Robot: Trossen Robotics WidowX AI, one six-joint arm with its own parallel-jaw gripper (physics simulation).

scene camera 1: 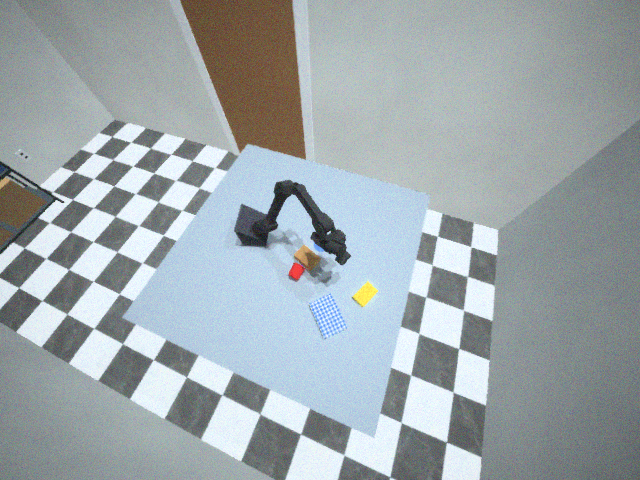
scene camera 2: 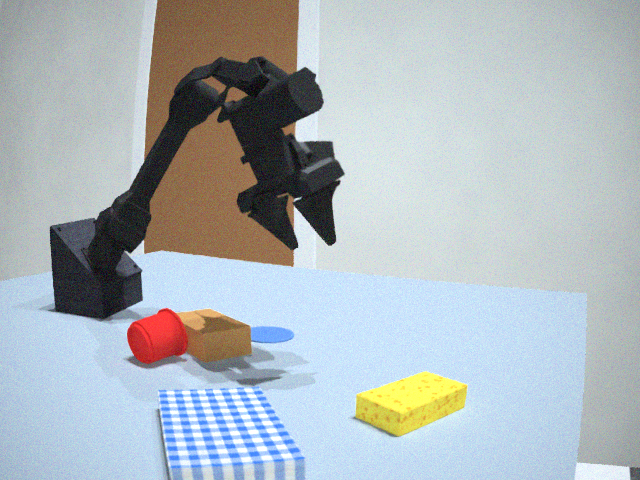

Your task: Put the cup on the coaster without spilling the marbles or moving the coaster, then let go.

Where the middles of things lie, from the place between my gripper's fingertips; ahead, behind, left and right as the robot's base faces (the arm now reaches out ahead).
Now: hand 16 cm past the red cup (scene camera 2: 153,338), 15 cm to the left of it and 13 cm above it. From my hand the other things lie so: yellow sponge (scene camera 2: 400,407): 20 cm ahead, 8 cm to the right, 15 cm below; blue-and-white checked cloth (scene camera 2: 236,426): 8 cm ahead, 26 cm to the right, 15 cm below; brown block (scene camera 2: 212,336): 16 cm behind, 5 cm to the right, 14 cm below.
